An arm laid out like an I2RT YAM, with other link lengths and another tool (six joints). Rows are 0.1 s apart.
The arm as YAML. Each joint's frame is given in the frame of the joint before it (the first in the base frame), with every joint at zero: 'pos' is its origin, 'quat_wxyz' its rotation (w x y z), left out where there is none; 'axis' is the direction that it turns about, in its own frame. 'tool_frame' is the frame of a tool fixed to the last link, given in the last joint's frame.
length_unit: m
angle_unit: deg
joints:
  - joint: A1
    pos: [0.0, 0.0, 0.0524]
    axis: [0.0, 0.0, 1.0]
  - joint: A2
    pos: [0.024, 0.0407, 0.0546]
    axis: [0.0, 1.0, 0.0]
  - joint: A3
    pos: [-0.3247, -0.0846, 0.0]
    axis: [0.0, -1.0, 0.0]
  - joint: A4
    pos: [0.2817, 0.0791, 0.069]
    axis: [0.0, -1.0, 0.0]
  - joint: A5
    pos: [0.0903, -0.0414, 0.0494]
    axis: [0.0, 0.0, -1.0]
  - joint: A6
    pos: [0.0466, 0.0, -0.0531]
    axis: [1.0, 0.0, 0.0]
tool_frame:
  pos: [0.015, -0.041, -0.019]
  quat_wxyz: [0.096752, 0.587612, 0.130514, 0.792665]
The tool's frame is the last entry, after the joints.
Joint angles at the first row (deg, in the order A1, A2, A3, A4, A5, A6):
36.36, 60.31, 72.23, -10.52, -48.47, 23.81
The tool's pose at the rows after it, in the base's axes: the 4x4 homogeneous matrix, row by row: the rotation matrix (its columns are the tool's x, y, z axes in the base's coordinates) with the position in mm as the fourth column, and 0 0 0 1 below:
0.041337 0.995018 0.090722 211.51; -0.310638 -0.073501 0.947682 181.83; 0.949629 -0.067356 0.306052 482.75; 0 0 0 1
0.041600 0.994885 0.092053 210.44; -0.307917 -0.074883 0.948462 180.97; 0.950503 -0.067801 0.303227 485.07; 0 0 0 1
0.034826 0.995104 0.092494 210.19; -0.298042 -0.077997 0.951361 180.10; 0.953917 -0.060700 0.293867 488.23; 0 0 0 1
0.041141 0.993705 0.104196 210.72; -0.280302 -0.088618 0.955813 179.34; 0.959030 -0.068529 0.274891 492.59; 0 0 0 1
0.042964 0.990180 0.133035 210.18; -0.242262 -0.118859 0.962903 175.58; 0.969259 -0.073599 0.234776 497.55; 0 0 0 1
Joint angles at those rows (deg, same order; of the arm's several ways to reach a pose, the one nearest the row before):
36.36, 60.36, 72.60, -10.76, -49.34, 23.68
36.38, 60.38, 73.25, -11.66, -49.25, 23.51
36.38, 60.66, 74.46, -13.45, -49.12, 22.44
36.38, 61.45, 76.66, -16.58, -48.58, 21.61
36.38, 62.35, 79.99, -22.44, -46.92, 19.42

